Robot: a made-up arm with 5 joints.
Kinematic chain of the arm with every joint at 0, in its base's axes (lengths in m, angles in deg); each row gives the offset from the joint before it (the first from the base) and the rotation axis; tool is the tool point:
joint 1: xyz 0 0 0.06 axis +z
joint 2: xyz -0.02 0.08 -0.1 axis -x
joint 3: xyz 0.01 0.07 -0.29 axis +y
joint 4: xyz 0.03 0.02 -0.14 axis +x
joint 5: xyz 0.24 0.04 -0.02 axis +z
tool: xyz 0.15 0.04 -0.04
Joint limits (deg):
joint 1: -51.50..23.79
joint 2: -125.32..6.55
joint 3: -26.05..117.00
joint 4: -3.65..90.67
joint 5: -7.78..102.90
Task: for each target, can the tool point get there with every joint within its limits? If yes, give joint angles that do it. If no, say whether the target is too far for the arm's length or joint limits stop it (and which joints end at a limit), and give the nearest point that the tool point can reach.
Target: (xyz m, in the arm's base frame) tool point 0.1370 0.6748 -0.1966
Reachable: yes | joints 3.22 -46.35 18.80 8.76 81.39
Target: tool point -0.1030 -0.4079 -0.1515
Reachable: no: joint limits stop it (at a limit: joint 1, joint 2, joint 3, joint 4) | nearest point 0.2319 -0.1621 0.1416 | short by 0.508 m
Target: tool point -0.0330 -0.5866 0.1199
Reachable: no: joint limits stop it (at a limit: joint 1, joint 2, joint 3) | nearest point 0.2574 -0.2022 0.1847 | short by 0.486 m
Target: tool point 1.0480 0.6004 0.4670
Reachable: no: too far | nearest point 0.6621 0.4151 0.2770 | short by 0.468 m
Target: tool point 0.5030 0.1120 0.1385
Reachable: yes | joints -28.72 -87.94 -10.57 71.54 19.96
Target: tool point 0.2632 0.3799 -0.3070
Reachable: yes | joints -2.86 -10.21 -0.11 50.33 81.02
